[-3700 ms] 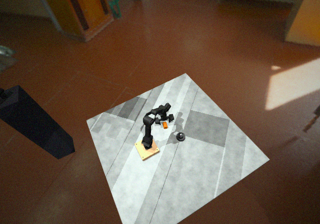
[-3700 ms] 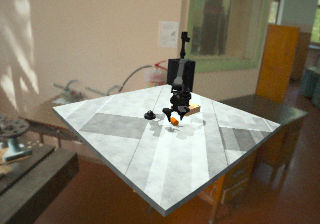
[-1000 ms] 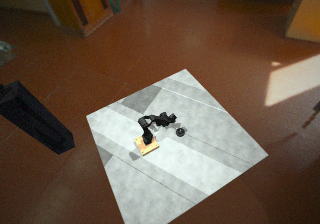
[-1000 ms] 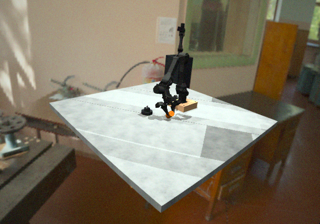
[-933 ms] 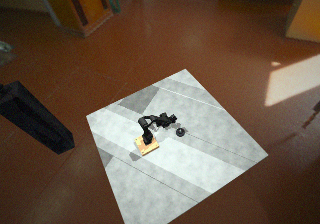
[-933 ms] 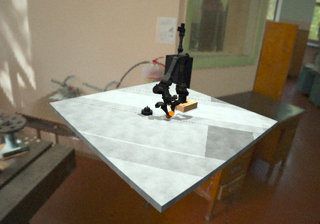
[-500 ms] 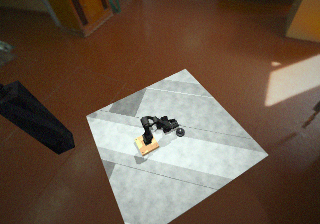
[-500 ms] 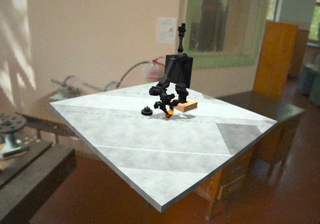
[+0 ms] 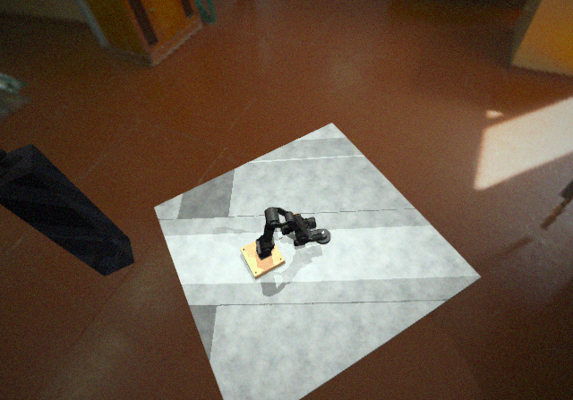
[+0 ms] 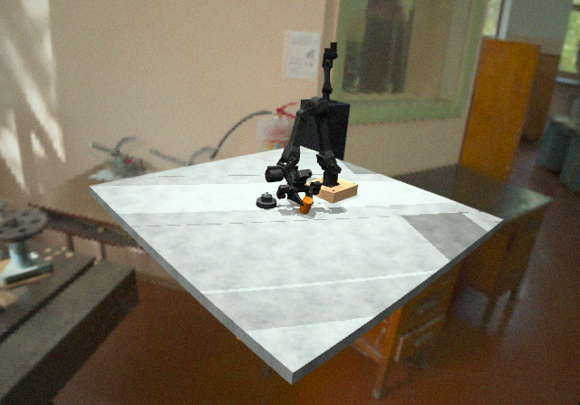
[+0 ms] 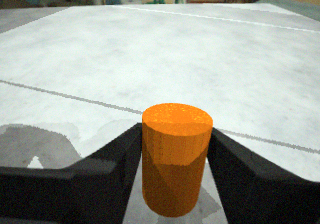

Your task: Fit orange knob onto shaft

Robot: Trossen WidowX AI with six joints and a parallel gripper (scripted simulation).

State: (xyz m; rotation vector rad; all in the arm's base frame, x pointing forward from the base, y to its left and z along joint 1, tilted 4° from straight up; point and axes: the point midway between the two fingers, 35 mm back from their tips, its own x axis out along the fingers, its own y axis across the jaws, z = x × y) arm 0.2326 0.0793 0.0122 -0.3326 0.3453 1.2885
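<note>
Right now the orange knob is 10 mm to the right of my gripper tip. The rest, counted from my gripper tip: dark round pedestal (80 mm ahead, 160 mm to the right, 20 mm below).
</note>
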